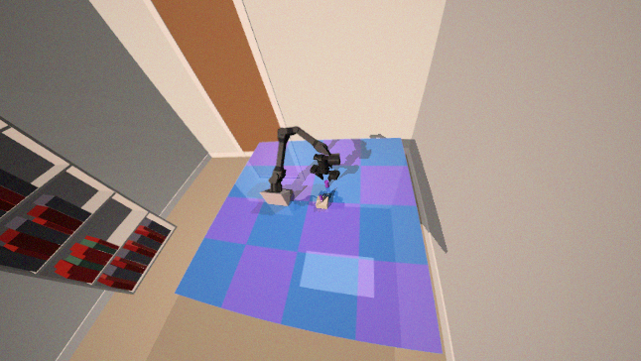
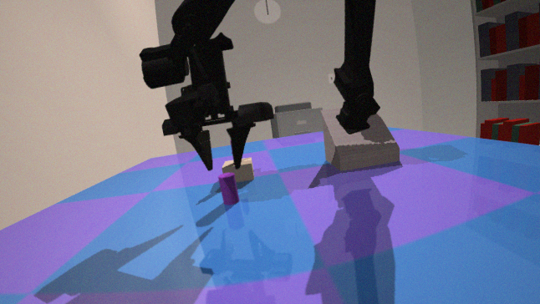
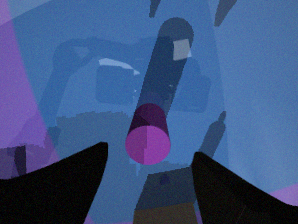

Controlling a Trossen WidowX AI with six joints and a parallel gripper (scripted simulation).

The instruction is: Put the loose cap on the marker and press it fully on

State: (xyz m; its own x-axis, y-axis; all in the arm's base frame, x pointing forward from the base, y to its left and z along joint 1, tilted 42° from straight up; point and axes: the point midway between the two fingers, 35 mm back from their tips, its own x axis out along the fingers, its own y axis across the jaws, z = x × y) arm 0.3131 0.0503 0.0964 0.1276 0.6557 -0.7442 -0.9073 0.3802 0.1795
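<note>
Right now my gripper tip is 40 mm above the purple cap. From my gripper tip the other things lie so: tan holder block: 20 mm behind, 140 mm to the right, 40 mm below.
</note>
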